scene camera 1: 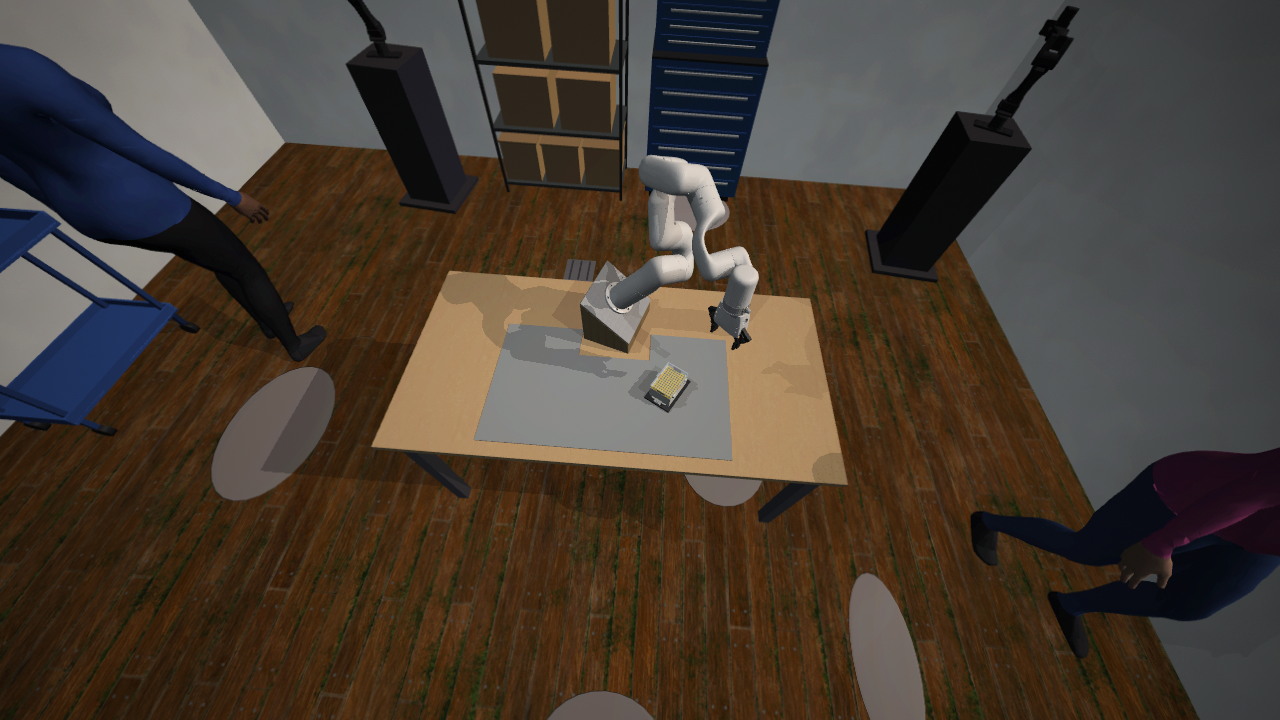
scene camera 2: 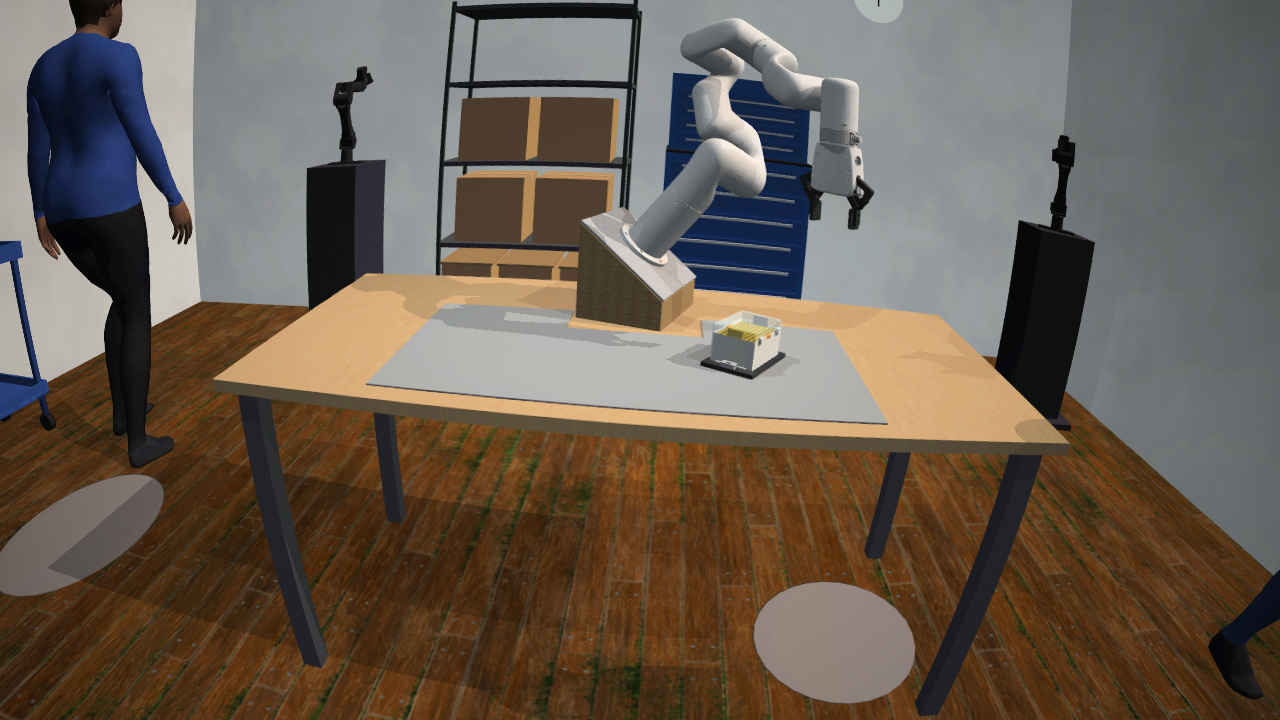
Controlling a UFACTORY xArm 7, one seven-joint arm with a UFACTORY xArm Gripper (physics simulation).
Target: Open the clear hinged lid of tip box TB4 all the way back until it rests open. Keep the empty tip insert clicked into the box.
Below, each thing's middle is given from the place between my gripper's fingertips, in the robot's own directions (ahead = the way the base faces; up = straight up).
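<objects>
My gripper: 200 mm above the lid [scene camera 2: 744, 325], 70 mm short of it, 150 mm left of it.
</objects>
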